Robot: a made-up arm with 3 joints. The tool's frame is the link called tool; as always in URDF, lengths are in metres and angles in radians. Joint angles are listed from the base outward.
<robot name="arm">
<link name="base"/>
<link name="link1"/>
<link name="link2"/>
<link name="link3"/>
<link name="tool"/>
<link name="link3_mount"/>
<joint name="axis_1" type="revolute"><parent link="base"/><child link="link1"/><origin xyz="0 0 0.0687" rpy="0 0 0"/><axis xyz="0 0 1"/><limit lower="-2.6" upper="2.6"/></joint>
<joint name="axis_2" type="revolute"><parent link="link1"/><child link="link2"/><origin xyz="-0.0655 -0.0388 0.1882" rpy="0 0 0"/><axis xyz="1 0 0"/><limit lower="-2.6" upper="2.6"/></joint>
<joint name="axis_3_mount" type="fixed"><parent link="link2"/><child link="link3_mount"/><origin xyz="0.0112 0.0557 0.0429" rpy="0 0 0"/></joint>
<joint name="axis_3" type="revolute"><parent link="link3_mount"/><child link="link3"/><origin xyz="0.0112 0.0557 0.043" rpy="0 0 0"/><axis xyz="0 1 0"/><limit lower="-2.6" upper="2.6"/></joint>
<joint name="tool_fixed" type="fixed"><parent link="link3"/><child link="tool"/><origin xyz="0.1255 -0.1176 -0.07" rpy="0 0 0"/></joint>
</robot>
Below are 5 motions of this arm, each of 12 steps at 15 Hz.
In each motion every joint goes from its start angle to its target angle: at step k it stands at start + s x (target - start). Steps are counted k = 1, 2, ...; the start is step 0. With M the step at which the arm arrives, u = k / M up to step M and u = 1 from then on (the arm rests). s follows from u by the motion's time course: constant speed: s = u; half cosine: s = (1 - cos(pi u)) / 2; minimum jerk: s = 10 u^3 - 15 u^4 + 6 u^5.
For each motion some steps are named. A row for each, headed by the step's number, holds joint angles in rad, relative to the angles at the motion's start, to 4 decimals.
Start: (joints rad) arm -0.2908 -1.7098 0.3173
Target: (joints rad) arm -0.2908 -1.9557 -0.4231
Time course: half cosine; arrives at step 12
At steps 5, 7, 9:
5: 0.0000 -0.0911 -0.2744
7: 0.0000 -0.1548 -0.4660
9: 0.0000 -0.2099 -0.6320

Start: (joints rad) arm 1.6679 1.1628 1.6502
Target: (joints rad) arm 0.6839 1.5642 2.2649
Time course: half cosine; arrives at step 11
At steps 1, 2, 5, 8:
1: -0.0199 0.0081 0.0124
2: -0.0781 0.0319 0.0488
5: -0.4220 0.1721 0.2636
8: -0.8142 0.3321 0.5086

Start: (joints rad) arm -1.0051 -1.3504 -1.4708
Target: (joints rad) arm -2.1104 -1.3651 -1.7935
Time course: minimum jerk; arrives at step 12
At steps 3, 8, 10, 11, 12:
3: -0.1144 -0.0015 -0.0334
8: -0.8733 -0.0116 -0.2550
10: -1.0661 -0.0142 -0.3112
11: -1.0997 -0.0146 -0.3211
12: -1.1053 -0.0147 -0.3227

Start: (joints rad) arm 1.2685 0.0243 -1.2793
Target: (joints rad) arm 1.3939 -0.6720 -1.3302
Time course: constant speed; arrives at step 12
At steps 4, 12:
4: 0.0418 -0.2321 -0.0170
12: 0.1254 -0.6963 -0.0509

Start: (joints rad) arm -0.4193 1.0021 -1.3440
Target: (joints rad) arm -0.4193 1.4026 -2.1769
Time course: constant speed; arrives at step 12
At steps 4, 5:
4: 0.0000 0.1335 -0.2776
5: 0.0000 0.1669 -0.3470

